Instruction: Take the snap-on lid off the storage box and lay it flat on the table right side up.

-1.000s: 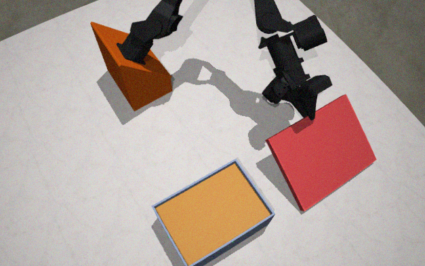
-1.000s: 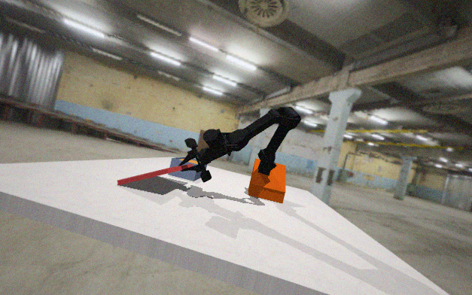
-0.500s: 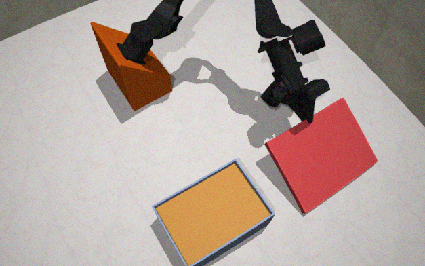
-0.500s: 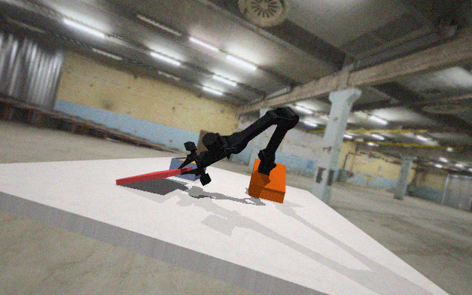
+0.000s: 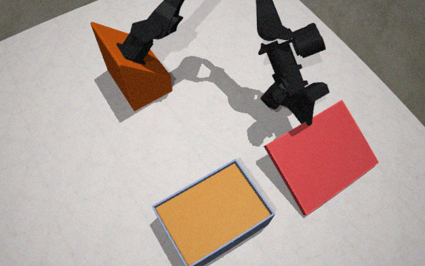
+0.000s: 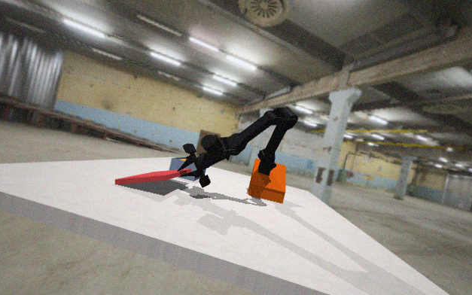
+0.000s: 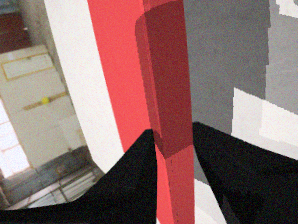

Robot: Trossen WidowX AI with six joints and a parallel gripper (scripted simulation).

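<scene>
The red lid is 8 cm ahead of my gripper tip and 2 cm below it. The rest, counted from my gripper tip: storage box 7 cm ahead, 31 cm to the right, 2 cm below.
</scene>
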